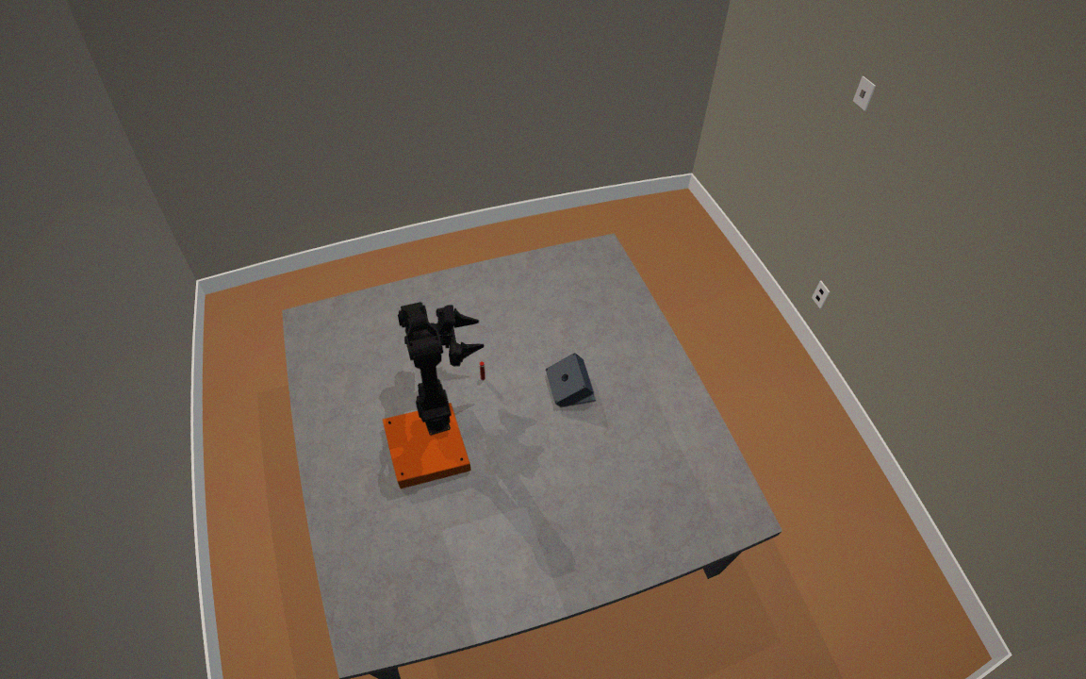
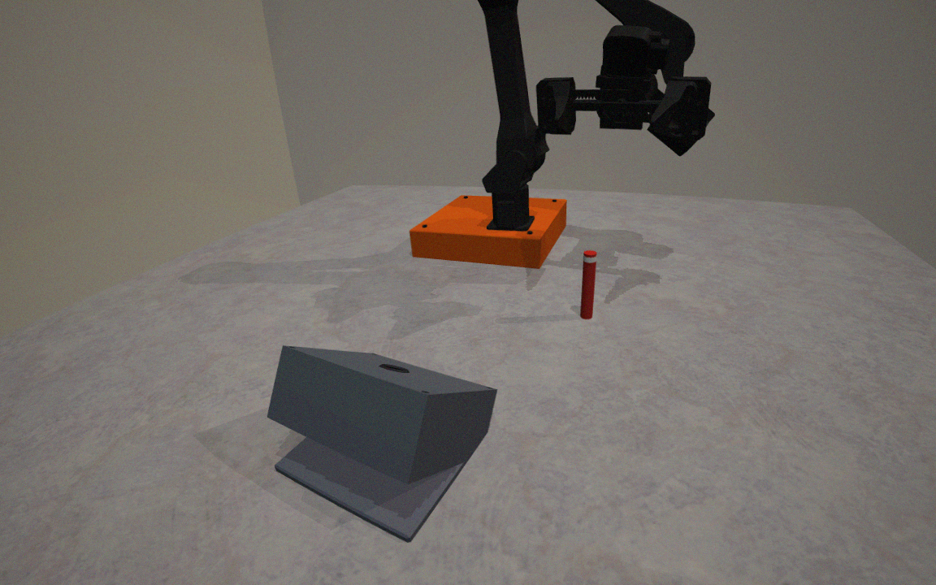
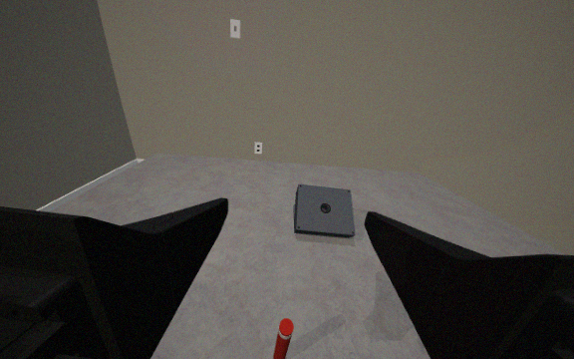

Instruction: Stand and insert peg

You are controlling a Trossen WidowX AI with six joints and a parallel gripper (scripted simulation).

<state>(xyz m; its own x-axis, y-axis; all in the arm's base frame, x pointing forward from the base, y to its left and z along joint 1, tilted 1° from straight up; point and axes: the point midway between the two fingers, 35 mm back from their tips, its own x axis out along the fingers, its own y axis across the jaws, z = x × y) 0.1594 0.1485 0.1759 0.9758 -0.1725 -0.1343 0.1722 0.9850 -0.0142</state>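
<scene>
Right now my gripper tip is 160 mm above the red peg, 10 mm to the left of it and 10 mm past it. Also, from my gripper tip: sloped grey panel 230 mm ahead, 180 mm below, 140 mm to the right.
</scene>
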